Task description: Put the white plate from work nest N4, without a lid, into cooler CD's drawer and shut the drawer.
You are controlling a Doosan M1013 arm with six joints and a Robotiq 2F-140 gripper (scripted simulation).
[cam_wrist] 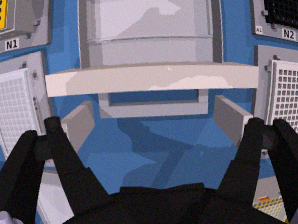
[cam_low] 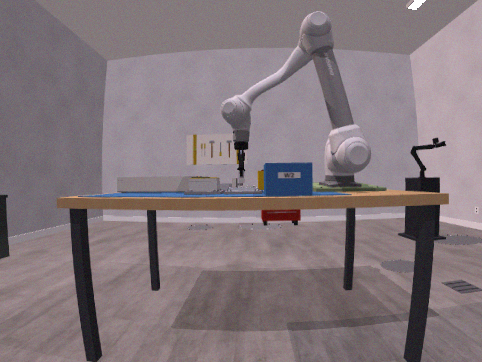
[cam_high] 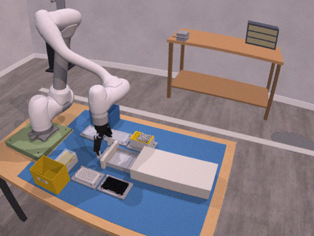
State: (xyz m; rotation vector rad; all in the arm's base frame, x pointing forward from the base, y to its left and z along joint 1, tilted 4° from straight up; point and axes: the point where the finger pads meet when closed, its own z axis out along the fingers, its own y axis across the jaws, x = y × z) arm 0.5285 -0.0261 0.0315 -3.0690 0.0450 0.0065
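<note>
Right now my hand is 19 cm to the left of the white plate, 4 cm above it and 2 cm past it. Round my hand: nest (19 cm to the right, 5 cm below, 2 cm behind); drawer (16 cm ahead, 3 cm below); black plate (20 cm to the right, 16 cm ahead, 4 cm below).
</note>
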